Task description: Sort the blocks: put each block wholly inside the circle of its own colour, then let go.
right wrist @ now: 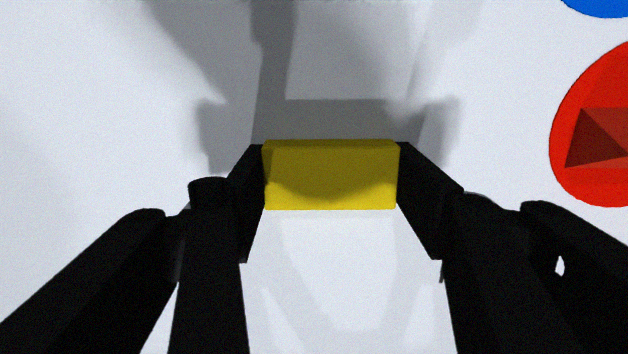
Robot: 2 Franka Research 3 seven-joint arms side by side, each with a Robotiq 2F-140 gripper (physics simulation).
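Observation:
A yellow block is between the two black fingertips of my right gripper, which is shut on its two short ends. The red circle lies to the right, cut off by the view's edge. A red block lies on the red circle, and its right part is out of view. Part of the blue circle shows at the top right corner. The yellow circle does not show in this view. My left gripper does not show either.
The white table top lies under my right gripper. Grey shadows of the arm and fingers fall on it behind the yellow block.

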